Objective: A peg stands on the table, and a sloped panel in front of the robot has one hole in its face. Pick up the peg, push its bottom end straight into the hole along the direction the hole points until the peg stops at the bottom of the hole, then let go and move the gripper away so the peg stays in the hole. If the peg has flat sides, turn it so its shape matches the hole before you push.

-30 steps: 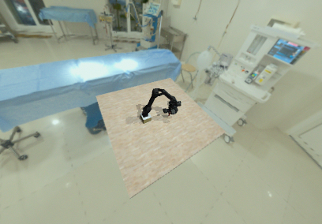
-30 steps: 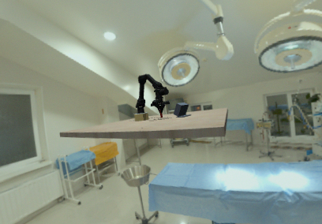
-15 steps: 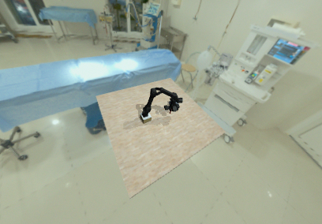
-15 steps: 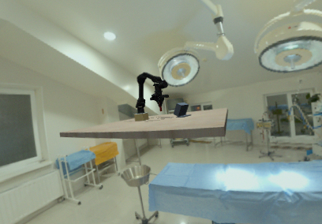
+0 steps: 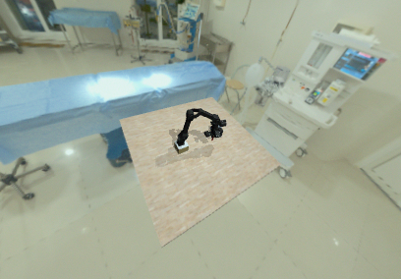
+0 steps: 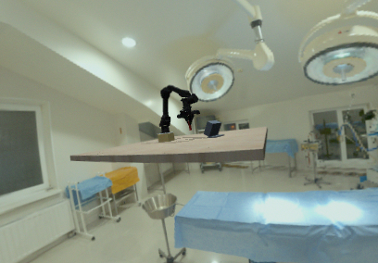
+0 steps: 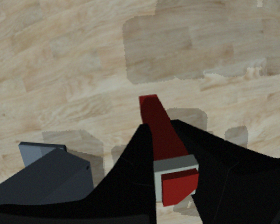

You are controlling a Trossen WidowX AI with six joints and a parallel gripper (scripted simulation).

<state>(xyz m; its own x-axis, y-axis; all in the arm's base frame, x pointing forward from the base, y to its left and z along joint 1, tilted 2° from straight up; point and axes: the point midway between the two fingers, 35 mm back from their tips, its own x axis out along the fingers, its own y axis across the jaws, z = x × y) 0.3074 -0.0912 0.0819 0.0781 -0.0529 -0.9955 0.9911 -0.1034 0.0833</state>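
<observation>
The dark sloped panel lies 140 mm ahead of my gripper tip, 120 mm to the left of it and 50 mm below it. The rest, counted from my gripper tip: red square peg (20 mm above).
</observation>
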